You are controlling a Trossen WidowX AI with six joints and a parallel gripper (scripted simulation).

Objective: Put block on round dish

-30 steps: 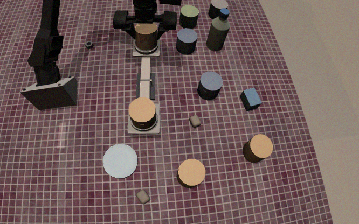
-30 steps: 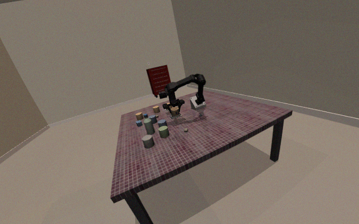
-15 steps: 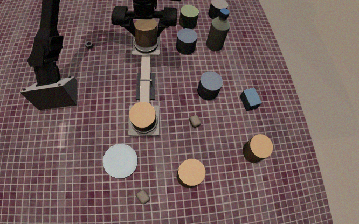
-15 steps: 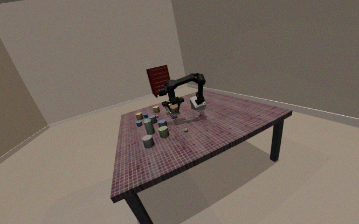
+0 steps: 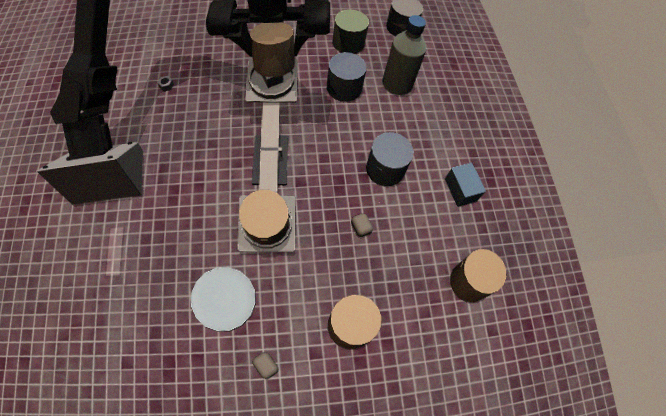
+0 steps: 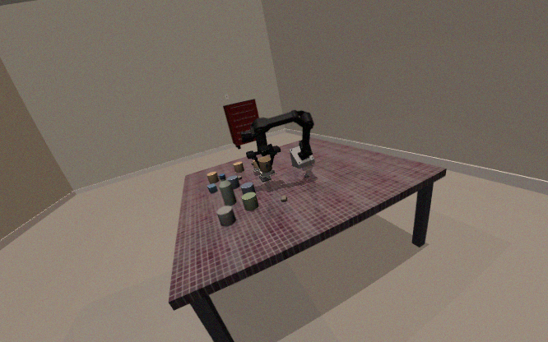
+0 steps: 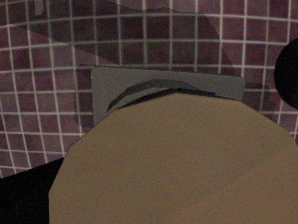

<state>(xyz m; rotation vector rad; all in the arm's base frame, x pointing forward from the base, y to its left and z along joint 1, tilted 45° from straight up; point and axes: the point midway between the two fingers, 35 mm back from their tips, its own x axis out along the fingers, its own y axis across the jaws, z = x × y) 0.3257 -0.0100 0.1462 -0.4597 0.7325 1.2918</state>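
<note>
The grey block lies 40 mm below my gripper tip, 10 mm to the right of it and 10 mm behind it. Also, from my gripper tip: green cylinder (170 mm ahead, 150 mm to the left, 90 mm below); then nut (210 mm behind, 120 mm below, 80 mm to the left); then bottle (250 mm ahead, 10 mm to the left, 10 mm below).
</note>
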